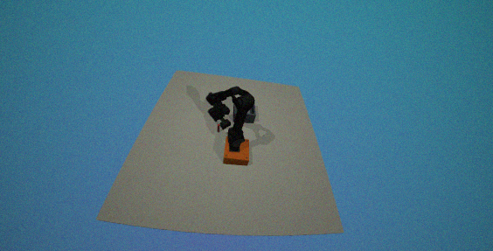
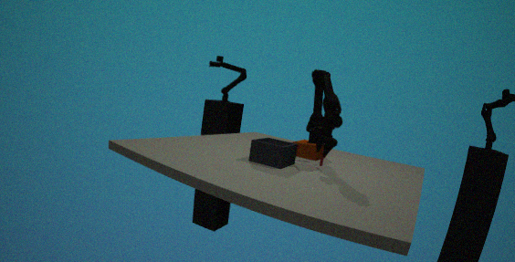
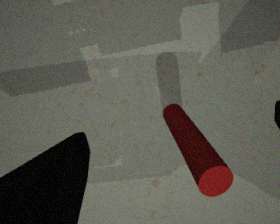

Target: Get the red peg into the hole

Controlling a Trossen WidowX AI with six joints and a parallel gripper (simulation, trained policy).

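Now: gripper tip 2 cm above the red peg, 1 cm to the right of it and 1 cm past it. Round my gripper tip: grey box (18 cm to the right, 16 cm ahead, 3 cm below).
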